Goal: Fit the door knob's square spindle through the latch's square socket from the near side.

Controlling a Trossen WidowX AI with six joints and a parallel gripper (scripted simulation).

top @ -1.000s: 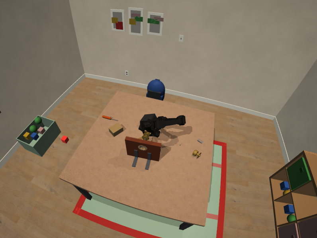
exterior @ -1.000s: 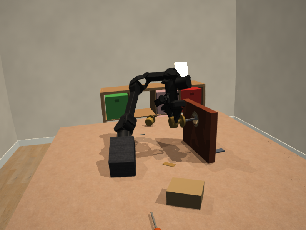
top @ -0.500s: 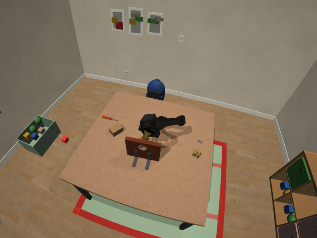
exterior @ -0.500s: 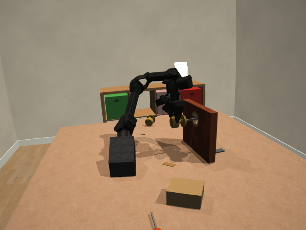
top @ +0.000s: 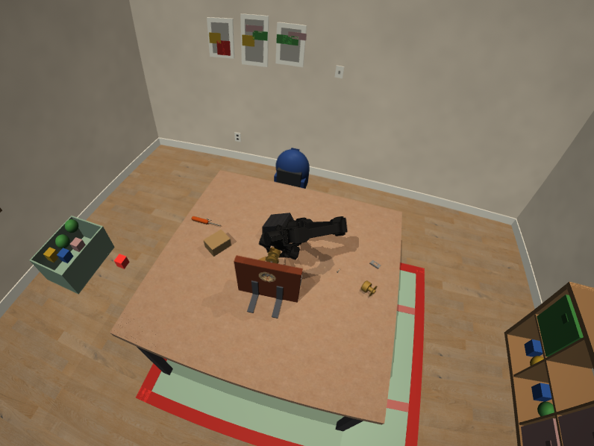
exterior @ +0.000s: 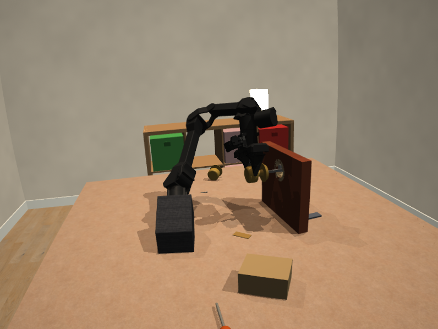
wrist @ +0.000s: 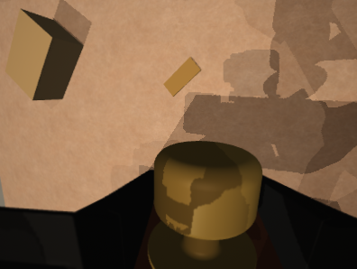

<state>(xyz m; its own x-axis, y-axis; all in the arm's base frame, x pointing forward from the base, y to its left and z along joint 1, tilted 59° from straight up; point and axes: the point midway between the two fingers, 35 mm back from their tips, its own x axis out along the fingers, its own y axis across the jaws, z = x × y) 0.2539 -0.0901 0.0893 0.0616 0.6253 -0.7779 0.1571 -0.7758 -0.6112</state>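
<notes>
Right now my hand is 12 cm short of the dark red wooden door panel, 1 cm to the right of it and 5 cm above it. The rest, counted from my hand: screwdriver: 16 cm behind, 52 cm to the right, 19 cm below; tan box: 4 cm behind, 37 cm to the right, 17 cm below; flat plate: 5 cm behind, 10 cm to the right, 20 cm below.
</notes>
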